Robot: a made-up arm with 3 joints.
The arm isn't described. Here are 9 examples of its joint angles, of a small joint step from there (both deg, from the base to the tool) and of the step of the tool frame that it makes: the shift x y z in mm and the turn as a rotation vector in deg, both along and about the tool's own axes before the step.
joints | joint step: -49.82 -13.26 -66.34 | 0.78 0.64 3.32
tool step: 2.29 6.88 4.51 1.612 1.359 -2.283
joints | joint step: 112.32 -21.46 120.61 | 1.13 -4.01 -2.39
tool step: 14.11 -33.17 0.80 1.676 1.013 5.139
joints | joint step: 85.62 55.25 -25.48 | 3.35 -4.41 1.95
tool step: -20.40 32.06 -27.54 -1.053 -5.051 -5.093
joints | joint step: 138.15 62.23 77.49 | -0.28 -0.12 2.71
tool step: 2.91 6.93 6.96 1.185 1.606 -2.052
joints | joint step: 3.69 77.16 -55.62 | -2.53 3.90 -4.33
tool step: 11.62 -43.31 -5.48 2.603 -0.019 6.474
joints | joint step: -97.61 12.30 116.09 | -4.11 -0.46 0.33
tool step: -7.25 17.54 -3.14 -0.239 -0.833 -3.819
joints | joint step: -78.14 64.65 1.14 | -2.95 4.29 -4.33
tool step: 23.39 -22.43 24.15 -2.367 3.967 5.875
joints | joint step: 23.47 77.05 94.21 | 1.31 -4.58 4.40
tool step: 7.73 -24.19 0.20 6.652 2.114 0.137
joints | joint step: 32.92 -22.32 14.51 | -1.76 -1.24 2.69
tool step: 0.55 11.73 9.33 0.555 1.652 -2.690
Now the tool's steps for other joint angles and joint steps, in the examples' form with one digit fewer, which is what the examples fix.
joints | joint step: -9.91 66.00 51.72 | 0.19 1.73 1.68
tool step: 4.2 9.4 10.7 -0.64 1.64 -1.25
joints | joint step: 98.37 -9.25 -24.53 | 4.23 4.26 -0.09
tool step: 4.8 -15.2 -9.8 1.09 -1.11 2.14
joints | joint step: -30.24 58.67 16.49 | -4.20 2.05 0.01
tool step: 20.6 0.6 30.4 -1.25 5.82 0.71
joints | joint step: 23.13 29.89 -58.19 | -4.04 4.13 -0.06
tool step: 20.3 -38.7 16.8 5.02 4.39 3.98
